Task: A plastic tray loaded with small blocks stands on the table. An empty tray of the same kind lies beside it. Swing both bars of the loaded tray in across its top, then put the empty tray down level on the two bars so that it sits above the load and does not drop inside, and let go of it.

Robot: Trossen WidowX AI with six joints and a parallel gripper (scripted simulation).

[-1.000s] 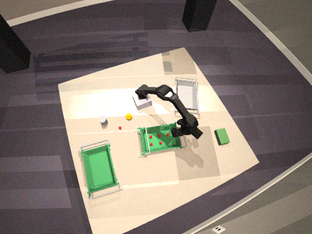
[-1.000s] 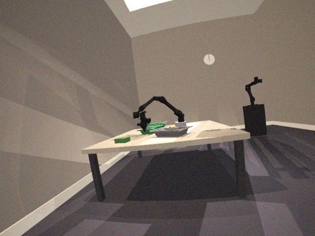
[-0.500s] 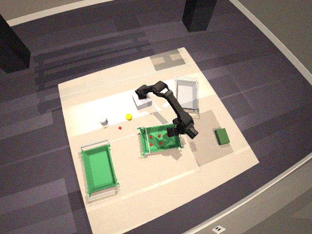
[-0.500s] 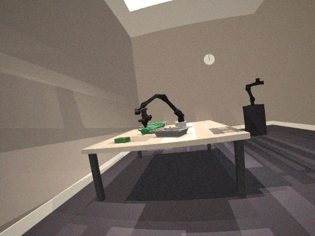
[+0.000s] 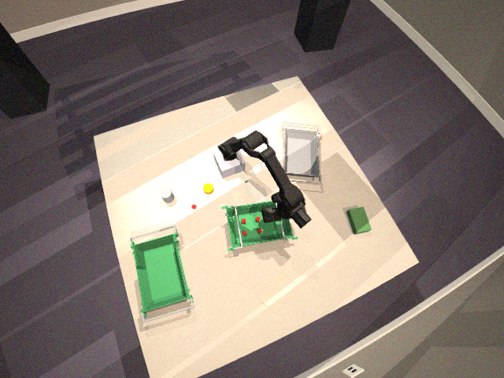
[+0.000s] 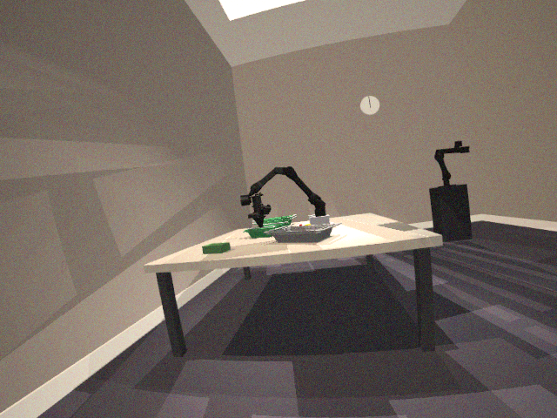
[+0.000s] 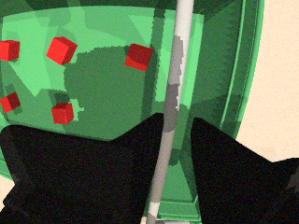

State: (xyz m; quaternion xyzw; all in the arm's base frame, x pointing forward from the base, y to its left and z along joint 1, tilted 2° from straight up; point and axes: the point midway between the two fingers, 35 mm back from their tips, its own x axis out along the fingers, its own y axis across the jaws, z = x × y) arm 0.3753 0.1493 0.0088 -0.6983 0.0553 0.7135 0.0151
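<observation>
My gripper tip is now 32 cm past the grey tray, 22 cm to the right of it and 2 cm above it. The rest, counted from my gripper tip: red cube (18 cm behind, 37 cm to the right, 6 cm below); green block (10 cm ahead, 38 cm to the left, 4 cm below); yellow disc (25 cm behind, 29 cm to the right, 6 cm below).
</observation>
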